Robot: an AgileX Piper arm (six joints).
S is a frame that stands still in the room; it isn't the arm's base.
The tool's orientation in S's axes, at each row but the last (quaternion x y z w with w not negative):
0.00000, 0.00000, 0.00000, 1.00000
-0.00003, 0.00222, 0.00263, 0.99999
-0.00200, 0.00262, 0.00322, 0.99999
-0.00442, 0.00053, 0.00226, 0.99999
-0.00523, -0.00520, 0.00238, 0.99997
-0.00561, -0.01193, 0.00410, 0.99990
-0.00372, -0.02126, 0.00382, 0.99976
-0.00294, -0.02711, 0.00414, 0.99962
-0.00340, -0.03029, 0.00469, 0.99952
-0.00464, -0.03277, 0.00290, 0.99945
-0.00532, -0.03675, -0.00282, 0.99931
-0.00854, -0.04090, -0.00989, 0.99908
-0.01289, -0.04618, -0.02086, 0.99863
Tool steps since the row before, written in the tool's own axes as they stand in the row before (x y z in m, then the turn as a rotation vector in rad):
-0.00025, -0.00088, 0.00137, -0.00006, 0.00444, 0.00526
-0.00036, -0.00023, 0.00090, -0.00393, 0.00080, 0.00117
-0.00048, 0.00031, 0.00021, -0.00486, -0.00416, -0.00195
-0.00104, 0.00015, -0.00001, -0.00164, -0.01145, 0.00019
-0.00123, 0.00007, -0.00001, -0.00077, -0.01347, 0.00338
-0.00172, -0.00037, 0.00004, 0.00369, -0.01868, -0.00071
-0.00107, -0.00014, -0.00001, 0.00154, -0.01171, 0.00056
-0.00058, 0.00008, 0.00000, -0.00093, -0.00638, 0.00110
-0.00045, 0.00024, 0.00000, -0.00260, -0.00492, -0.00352
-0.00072, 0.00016, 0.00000, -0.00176, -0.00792, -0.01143
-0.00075, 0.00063, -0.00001, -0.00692, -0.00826, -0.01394
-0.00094, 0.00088, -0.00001, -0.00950, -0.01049, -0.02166
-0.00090, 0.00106, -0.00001, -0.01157, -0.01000, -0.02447
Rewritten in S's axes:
-0.00025, -0.00088, 0.00137, -0.00006, 0.00444, 0.00526
-0.00035, -0.00023, 0.00090, -0.00393, 0.00078, 0.00119
-0.00048, 0.00031, 0.00021, -0.00484, -0.00420, -0.00191
-0.00104, 0.00015, -0.00001, -0.00159, -0.01146, 0.00029
-0.00123, 0.00006, -0.00002, -0.00074, -0.01344, 0.00351
-0.00172, -0.00038, 0.00000, 0.00386, -0.01866, -0.00041
-0.00107, -0.00015, -0.00005, 0.00160, -0.01169, 0.00071
-0.00058, 0.00008, -0.00003, -0.00094, -0.00638, 0.00109
-0.00045, 0.00024, -0.00003, -0.00234, -0.00497, -0.00364
-0.00072, 0.00016, -0.00005, -0.00096, -0.00803, -0.01145
-0.00074, 0.00063, -0.00007, -0.00593, -0.00837, -0.01432
-0.00092, 0.00090, -0.00010, -0.00791, -0.01069, -0.02219
-0.00085, 0.00109, -0.00012, -0.00970, -0.01020, -0.02519

